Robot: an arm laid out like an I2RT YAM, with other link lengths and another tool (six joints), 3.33 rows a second.
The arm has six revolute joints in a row. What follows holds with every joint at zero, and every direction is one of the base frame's. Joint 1 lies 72.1 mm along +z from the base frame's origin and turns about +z. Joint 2 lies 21.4 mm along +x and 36.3 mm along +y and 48.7 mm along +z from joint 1 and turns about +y. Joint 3 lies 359 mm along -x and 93.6 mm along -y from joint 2 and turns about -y. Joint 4 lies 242.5 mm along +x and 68.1 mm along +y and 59.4 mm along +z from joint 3 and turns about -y. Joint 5 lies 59.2 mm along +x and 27.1 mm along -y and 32.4 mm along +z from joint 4 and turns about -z. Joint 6 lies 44.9 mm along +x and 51 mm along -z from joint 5 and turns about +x. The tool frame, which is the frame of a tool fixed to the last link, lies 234 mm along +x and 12 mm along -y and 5 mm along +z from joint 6; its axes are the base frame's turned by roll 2.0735, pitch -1.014 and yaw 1.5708 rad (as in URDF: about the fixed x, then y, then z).
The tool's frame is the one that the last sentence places.
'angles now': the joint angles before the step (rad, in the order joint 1, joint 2, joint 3, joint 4, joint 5, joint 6). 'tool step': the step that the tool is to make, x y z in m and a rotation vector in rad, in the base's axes. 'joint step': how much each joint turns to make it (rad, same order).
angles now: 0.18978 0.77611 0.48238 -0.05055 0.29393 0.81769
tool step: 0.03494 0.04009 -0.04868 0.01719 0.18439 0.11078
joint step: 0.00004 0.24720 0.04919 0.01986 -0.12204 0.00040
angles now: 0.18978 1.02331 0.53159 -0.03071 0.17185 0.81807
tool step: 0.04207 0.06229 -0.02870 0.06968 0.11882 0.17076
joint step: 0.00001 0.24453 0.10072 0.04119 -0.19264 -0.01640
